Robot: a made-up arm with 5 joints. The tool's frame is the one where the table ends. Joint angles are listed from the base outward.
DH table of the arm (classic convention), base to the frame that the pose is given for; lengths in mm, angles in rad. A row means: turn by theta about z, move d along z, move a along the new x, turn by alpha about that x. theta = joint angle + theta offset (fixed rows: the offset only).
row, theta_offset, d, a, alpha
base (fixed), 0, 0, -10, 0
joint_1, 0, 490, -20, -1.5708
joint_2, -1.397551, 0, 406.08, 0
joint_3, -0.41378, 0, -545.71, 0
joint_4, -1.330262, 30, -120, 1.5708
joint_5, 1.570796, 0, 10, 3.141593
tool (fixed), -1.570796, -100, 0, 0
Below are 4 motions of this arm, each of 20 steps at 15 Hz.
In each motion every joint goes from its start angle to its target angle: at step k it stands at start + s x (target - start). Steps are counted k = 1, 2, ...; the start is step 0. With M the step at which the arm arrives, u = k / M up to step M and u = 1 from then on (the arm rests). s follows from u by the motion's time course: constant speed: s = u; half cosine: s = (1 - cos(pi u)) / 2; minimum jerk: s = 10 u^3 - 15 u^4 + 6 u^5.
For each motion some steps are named. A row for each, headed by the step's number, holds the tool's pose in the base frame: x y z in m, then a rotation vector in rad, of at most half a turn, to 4 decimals.
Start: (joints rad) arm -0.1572 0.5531 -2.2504 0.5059 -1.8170
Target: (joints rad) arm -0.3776 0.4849 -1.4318 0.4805 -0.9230
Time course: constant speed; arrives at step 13
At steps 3, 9, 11, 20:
3: 0.8992 -0.1617 0.9449 -0.8728 -0.6794 1.2697
9: 0.8798 -0.2495 0.7164 -0.4873 -0.5190 0.8519
11: 0.8546 -0.2724 0.6412 -0.3812 -0.4506 0.6964
20: 0.8208 -0.2908 0.5682 -0.2859 -0.3758 0.5354

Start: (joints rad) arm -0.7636 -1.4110 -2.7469 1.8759 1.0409
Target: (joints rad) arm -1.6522 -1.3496 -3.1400 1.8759 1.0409
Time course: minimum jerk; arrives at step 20
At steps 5, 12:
5: -0.6008 0.7336 0.9381 0.2327 -2.5044 -0.8945
12: -0.1722 0.9732 0.8432 -0.4574 -2.7532 -0.8540

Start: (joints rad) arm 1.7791 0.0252 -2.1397 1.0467 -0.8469
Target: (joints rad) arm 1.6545 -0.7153 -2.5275 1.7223 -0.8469
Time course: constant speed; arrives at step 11
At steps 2, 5, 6, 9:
2: -0.1277 0.4285 1.4132 0.6596 -1.3491 2.2337
5: -0.0764 0.1923 1.4959 0.6946 -1.4840 2.1255
6: -0.0624 0.1091 1.5088 0.7049 -1.5284 2.0883
9: -0.0314 -0.1443 1.5018 0.7314 -1.6595 1.9735

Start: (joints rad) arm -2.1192 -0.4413 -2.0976 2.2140 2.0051
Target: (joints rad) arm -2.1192 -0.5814 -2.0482 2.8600 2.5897
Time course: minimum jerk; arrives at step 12
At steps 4, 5, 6, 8, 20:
4: -0.0885 -0.1759 1.3209 -0.0011 0.2491 2.0276
5: -0.0786 -0.1584 1.3098 -0.0069 0.1560 1.9530
6: -0.0669 -0.1379 1.2978 -0.0049 0.0547 1.8662
8: -0.0433 -0.0971 1.2765 0.0223 -0.1268 1.6950
20: -0.0252 -0.0660 1.2625 0.0597 -0.2489 1.5667

